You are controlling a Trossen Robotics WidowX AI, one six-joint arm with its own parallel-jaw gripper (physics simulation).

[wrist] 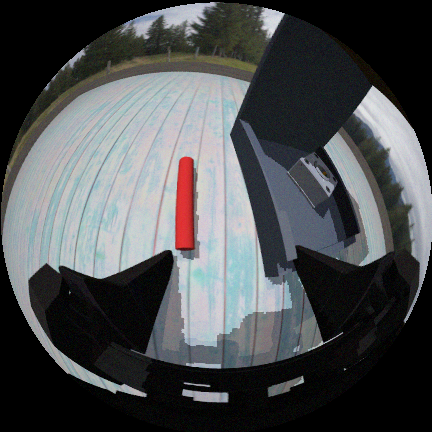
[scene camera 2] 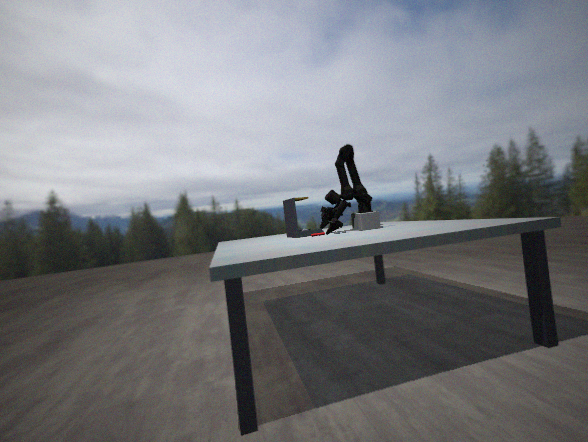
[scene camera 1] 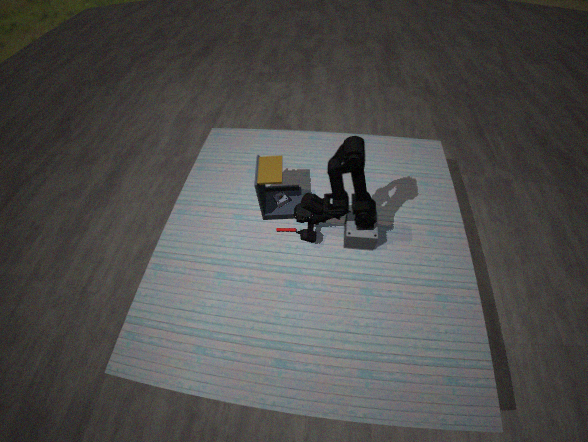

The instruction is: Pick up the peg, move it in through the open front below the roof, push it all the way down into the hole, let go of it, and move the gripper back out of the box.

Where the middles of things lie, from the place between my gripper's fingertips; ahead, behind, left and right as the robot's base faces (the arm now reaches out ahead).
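You'd find my gripper 50 mm short of the red peg point(wrist: 184, 224), 30 mm to the right of it and 10 mm above it. Going by their middles, that peg is the nearest to my gripper of the things named here. The dark box point(wrist: 278, 241) is 110 mm to the right of my hand, 70 mm ahead of it and 100 mm above it. As for the dark box base point(wrist: 314, 228), that's 110 mm to the right of my hand and 70 mm ahead of it, and it's 10 mm below.
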